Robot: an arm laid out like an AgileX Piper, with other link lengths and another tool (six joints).
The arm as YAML. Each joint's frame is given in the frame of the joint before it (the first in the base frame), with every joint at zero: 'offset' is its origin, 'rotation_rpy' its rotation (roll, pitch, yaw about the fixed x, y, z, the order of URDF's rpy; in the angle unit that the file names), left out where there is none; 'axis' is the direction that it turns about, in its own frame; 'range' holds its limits. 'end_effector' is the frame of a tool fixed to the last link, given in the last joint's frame.
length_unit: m
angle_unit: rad
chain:
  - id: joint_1
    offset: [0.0, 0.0, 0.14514]
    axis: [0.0, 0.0, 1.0]
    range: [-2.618, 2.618]
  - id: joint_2
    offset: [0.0, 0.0, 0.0]
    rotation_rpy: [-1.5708, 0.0, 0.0]
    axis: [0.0, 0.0, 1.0]
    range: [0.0, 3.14]
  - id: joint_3
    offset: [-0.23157, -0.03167, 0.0]
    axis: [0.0, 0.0, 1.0]
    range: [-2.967, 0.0]
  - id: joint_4
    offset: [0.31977, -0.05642, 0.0]
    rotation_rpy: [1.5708, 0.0, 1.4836]
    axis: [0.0, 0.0, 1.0]
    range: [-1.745, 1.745]
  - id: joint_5
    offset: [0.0, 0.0, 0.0]
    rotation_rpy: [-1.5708, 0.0, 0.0]
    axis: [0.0, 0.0, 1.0]
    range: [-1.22, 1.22]
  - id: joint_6
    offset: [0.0, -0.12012, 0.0]
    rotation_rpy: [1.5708, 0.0, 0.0]
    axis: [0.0, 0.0, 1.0]
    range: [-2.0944, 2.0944]
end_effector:
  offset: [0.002, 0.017, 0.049]
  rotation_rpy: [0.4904, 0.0, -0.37]
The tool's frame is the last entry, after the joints.
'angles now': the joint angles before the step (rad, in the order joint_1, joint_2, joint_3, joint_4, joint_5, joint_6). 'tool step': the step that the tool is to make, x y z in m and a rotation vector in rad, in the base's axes. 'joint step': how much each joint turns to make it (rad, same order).
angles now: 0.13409 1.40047 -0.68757 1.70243 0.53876 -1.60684
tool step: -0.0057 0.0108 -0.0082 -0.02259 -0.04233 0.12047
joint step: -0.00017 0.05093 -0.01586 0.00045 0.08885 -0.11408
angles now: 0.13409 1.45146 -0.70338 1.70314 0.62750 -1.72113
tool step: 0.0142 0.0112 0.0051 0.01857 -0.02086 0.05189
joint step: 0.00915 0.08044 -0.08753 -0.00032 0.04506 -0.01699
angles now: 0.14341 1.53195 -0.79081 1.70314 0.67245 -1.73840
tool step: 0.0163 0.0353 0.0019 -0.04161 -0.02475 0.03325
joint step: 0.10021 0.08832 -0.11792 -0.00011 -0.08197 0.00426
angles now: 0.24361 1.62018 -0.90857 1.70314 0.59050 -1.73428
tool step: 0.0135 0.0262 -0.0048 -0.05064 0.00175 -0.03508
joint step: 0.08736 0.06604 -0.08450 0.00167 -0.13119 0.03430
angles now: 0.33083 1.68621 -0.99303 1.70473 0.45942 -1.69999
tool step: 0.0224 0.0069 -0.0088 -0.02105 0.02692 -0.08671
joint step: 0.03066 0.08025 -0.08583 0.00225 -0.10693 0.06043
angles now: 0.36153 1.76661 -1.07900 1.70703 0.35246 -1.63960
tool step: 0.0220 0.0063 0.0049 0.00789 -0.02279 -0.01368
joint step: -0.00009 0.07174 -0.09912 0.00243 -0.01203 0.00481
